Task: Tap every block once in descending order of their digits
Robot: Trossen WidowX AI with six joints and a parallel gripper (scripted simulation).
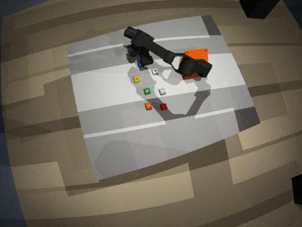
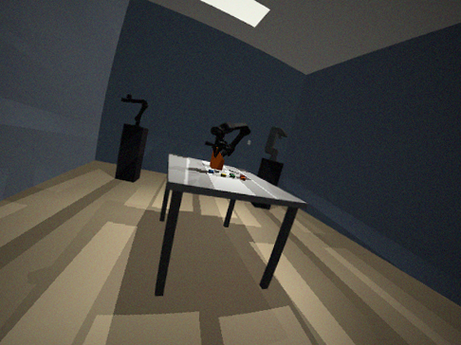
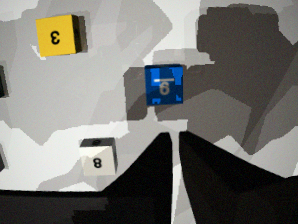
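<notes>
Right now the white block is 11 cm below my gripper tip, 8 cm behind it and 5 cm to the left of it. From my gripper tip the other things lie so: yellow block: 11 cm below, 9 cm to the left, 4 cm ahead; then blue block: 11 cm below; then green block: 17 cm to the left, 11 cm below, 1 cm behind.
</notes>
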